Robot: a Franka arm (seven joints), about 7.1 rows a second.
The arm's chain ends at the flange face. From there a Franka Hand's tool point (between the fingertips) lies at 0.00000 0.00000 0.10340 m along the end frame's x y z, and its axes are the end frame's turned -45 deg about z.
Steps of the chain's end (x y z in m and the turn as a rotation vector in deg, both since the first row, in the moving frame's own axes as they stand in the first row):
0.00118 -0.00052 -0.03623 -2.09 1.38 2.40
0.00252 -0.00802 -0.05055 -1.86 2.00 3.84
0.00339 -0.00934 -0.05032 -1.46 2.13 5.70
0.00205 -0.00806 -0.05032 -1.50 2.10 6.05
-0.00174 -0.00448 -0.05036 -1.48 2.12 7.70
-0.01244 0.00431 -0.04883 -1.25 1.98 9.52
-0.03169 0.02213 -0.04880 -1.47 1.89 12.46
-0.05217 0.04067 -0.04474 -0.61 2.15 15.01
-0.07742 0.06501 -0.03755 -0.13 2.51 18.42
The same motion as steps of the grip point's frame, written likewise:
0.00020 0.00487 -0.03633 -2.45 -0.50 2.40
0.00747 0.00104 -0.05067 -2.73 0.10 3.84
0.00963 0.00041 -0.05042 -2.54 0.47 5.70
0.00767 0.00037 -0.05042 -2.55 0.42 6.05
0.00244 0.00024 -0.05047 -2.55 0.45 7.70
-0.01126 -0.00157 -0.04892 -2.28 0.52 9.52
-0.03799 -0.00245 -0.04889 -2.38 0.30 12.46
-0.06416 -0.00439 -0.04482 -1.95 1.09 15.01
-0.09827 -0.00498 -0.03765 -1.87 1.68 18.42

